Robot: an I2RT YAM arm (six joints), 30 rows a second.
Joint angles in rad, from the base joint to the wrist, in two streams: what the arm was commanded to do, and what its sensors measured. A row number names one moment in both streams.
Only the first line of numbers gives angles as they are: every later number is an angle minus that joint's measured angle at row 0.
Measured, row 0:
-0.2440, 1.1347, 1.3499, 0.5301, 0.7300, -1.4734
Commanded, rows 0 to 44:
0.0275, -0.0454, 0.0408, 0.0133, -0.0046, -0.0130
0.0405, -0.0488, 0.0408, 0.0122, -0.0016, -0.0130
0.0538, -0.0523, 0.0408, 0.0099, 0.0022, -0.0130
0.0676, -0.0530, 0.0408, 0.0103, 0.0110, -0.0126
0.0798, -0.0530, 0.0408, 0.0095, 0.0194, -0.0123
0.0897, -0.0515, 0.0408, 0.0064, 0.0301, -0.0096
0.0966, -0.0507, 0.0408, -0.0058, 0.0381, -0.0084
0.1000, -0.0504, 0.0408, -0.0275, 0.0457, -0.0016
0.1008, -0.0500, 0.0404, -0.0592, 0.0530, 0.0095
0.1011, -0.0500, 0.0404, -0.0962, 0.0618, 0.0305
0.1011, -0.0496, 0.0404, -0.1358, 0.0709, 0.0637
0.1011, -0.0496, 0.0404, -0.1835, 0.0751, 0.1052
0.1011, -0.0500, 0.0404, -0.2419, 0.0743, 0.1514
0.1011, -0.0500, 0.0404, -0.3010, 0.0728, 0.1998
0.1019, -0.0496, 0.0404, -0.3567, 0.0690, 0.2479
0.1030, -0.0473, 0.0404, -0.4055, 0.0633, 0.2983
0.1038, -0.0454, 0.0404, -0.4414, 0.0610, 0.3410
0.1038, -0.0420, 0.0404, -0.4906, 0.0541, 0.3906
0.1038, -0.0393, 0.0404, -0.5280, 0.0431, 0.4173
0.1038, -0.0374, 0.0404, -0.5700, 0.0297, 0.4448
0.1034, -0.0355, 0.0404, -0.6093, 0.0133, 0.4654
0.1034, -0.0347, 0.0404, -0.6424, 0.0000, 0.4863
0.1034, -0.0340, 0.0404, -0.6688, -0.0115, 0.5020
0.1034, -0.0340, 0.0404, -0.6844, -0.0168, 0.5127
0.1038, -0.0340, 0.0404, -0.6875, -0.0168, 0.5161
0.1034, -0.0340, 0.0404, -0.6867, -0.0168, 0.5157
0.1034, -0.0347, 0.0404, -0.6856, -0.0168, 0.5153
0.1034, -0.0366, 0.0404, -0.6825, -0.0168, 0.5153
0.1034, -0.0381, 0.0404, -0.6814, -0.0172, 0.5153
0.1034, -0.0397, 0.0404, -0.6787, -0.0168, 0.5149
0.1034, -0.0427, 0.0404, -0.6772, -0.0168, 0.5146
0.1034, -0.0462, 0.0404, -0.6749, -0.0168, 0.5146
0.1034, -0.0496, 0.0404, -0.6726, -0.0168, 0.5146
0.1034, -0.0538, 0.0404, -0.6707, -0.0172, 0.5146
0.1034, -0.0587, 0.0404, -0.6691, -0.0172, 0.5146
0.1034, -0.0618, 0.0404, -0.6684, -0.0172, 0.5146
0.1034, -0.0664, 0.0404, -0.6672, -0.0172, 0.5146
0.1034, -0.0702, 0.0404, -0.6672, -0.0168, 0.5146
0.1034, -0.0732, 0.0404, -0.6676, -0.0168, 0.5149
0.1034, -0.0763, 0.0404, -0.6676, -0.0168, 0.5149
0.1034, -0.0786, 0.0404, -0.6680, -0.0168, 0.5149
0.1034, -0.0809, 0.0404, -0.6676, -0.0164, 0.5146
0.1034, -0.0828, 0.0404, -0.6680, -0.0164, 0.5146
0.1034, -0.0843, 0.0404, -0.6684, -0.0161, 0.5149
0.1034, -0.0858, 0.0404, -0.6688, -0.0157, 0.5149
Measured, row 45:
0.0985, -0.0710, 0.0213, -0.6794, -0.0077, 0.4879
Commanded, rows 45 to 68:
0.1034, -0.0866, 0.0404, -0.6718, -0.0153, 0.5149
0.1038, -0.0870, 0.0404, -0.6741, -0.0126, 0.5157
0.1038, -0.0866, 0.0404, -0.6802, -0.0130, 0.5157
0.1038, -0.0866, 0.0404, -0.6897, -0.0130, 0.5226
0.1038, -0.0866, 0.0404, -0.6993, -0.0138, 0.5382
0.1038, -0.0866, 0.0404, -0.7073, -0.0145, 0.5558
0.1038, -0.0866, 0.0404, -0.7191, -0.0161, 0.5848
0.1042, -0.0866, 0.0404, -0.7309, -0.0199, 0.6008
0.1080, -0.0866, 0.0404, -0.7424, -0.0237, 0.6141
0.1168, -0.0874, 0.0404, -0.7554, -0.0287, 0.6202
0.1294, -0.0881, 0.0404, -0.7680, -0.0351, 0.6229
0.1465, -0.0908, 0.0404, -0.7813, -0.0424, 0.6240
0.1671, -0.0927, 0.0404, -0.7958, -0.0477, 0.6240
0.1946, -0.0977, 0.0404, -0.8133, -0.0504, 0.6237
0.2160, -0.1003, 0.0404, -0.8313, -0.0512, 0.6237
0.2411, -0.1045, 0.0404, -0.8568, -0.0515, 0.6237
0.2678, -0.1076, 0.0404, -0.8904, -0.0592, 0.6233
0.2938, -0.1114, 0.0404, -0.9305, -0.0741, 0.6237
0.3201, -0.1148, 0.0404, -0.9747, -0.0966, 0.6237
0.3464, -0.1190, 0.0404, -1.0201, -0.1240, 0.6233
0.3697, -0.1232, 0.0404, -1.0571, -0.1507, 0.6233
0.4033, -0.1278, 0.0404, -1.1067, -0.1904, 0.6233
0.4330, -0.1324, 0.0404, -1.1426, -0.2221, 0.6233
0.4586, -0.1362, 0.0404, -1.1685, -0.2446, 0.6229
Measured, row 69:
0.3953, -0.1133, 0.0225, -1.1334, -0.1351, 0.6073
